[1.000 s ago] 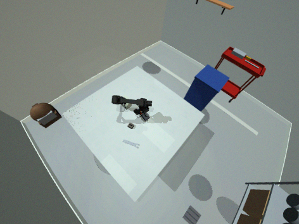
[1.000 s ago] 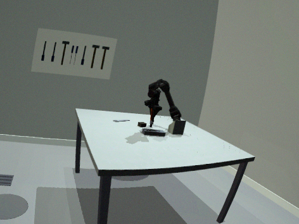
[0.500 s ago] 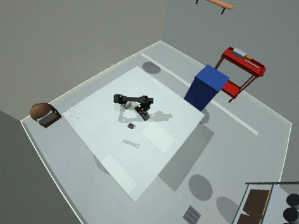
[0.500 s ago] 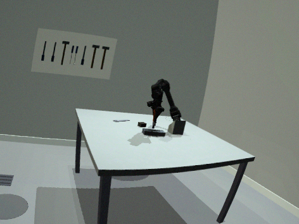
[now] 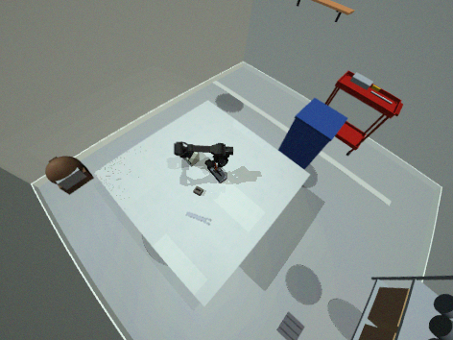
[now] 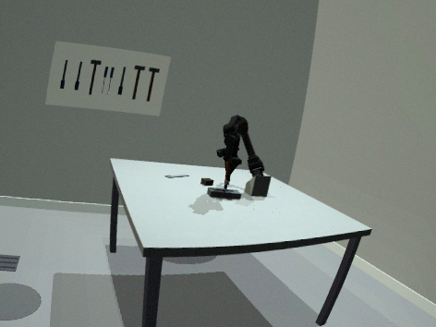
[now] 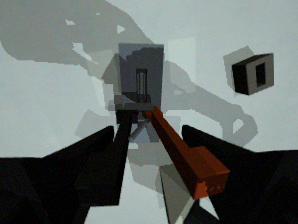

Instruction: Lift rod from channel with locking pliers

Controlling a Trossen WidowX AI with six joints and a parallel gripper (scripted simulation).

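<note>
The grey channel block lies 10 mm to the left of my gripper tip and 120 mm below it. From my gripper tip the other things lie so: flat grey strip (190 mm ahead, 340 mm to the right, 140 mm below); then dark holster (20 mm ahead, 210 mm to the right, 130 mm below).
</note>
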